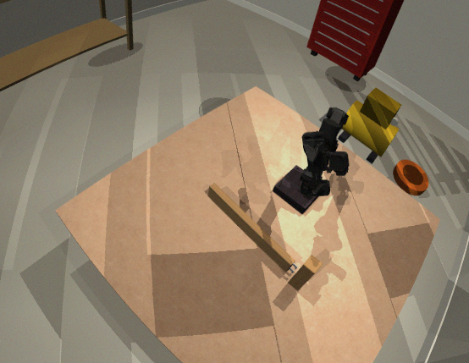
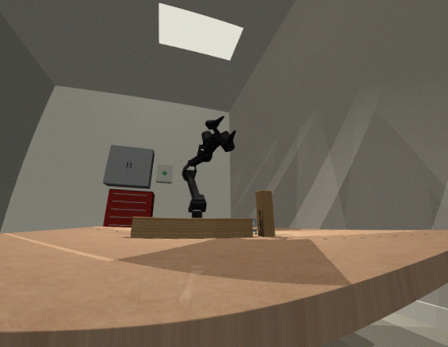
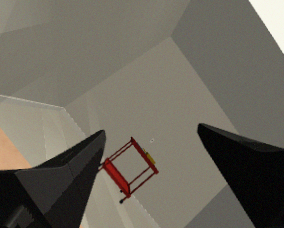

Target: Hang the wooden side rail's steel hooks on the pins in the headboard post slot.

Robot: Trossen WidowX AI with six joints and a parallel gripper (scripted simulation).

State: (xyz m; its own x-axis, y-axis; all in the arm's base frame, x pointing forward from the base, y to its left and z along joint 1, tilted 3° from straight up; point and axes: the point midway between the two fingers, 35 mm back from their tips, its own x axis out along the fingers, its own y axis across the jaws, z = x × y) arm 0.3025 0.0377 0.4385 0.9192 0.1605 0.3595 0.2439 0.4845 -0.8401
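The headboard post lies 410 mm below my gripper tip, 140 mm to the left of it and 30 mm ahead of it.
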